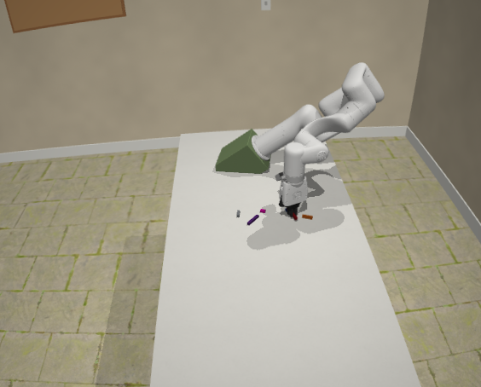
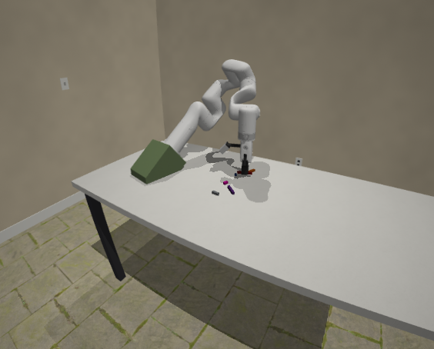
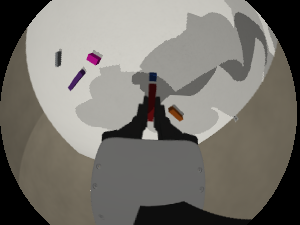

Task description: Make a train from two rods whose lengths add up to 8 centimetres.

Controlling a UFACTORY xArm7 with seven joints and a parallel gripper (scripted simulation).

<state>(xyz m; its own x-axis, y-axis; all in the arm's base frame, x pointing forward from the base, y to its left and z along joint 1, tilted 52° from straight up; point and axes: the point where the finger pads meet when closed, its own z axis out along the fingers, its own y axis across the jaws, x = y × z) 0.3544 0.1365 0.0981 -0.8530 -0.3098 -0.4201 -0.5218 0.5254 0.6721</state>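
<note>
My gripper is now 2 cm above the red rod. The rest, counted from my hand: magenta rod: 12 cm to the right, 3 cm below, 2 cm behind; then orange rod: 6 cm to the left, 3 cm below; then blue rod: 4 cm behind, 3 cm below, 2 cm to the right.
</note>
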